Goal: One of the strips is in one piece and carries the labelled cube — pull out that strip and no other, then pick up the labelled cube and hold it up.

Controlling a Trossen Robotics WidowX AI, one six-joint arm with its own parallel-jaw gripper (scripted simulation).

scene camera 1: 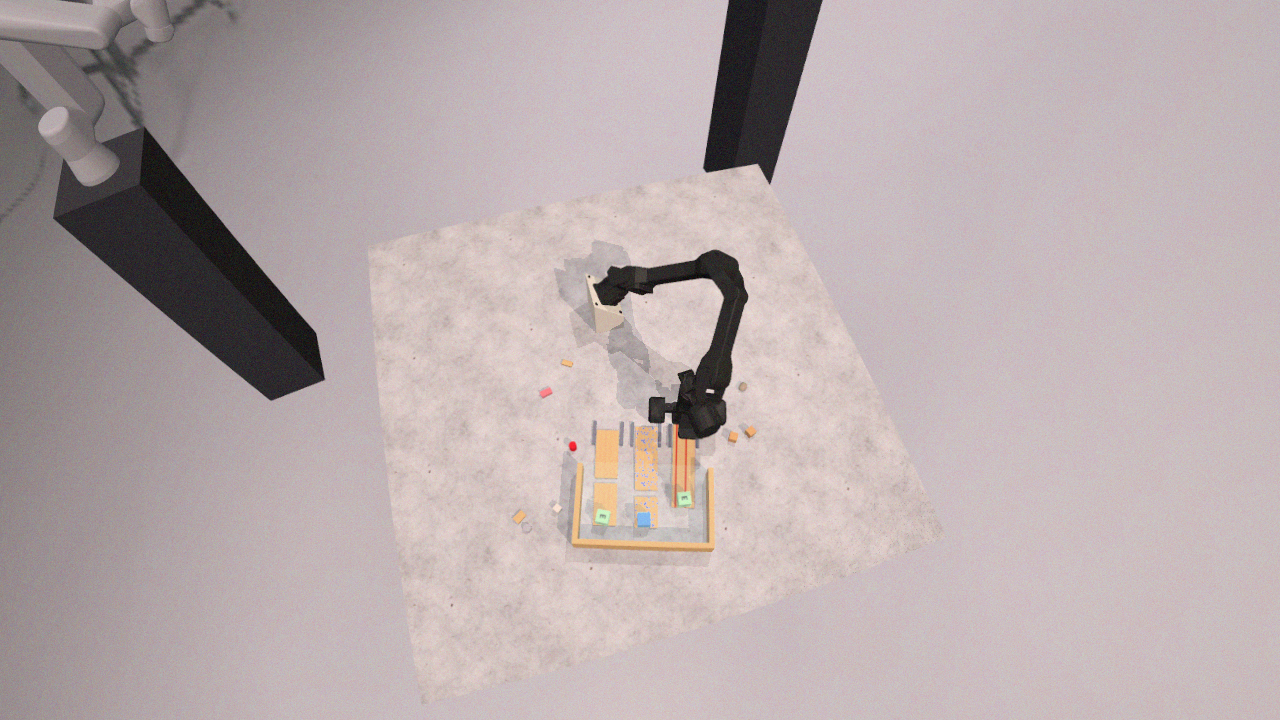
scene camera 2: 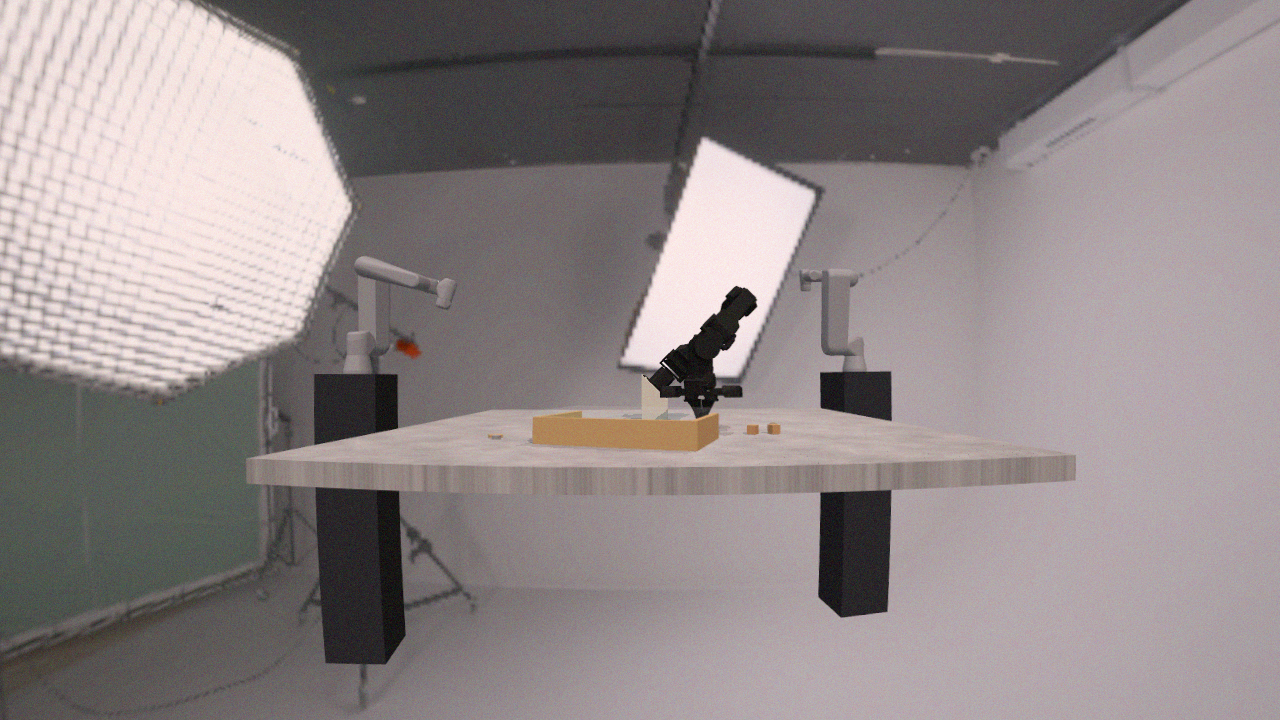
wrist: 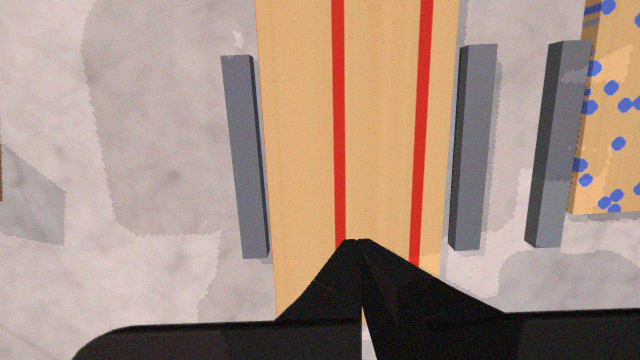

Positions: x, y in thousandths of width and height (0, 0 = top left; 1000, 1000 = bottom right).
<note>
In view: my gripper (scene camera 1: 535, 590) and a three-sided wooden frame (scene camera 2: 487, 594).
My gripper is seen too in the wrist view (wrist: 555, 701).
</note>
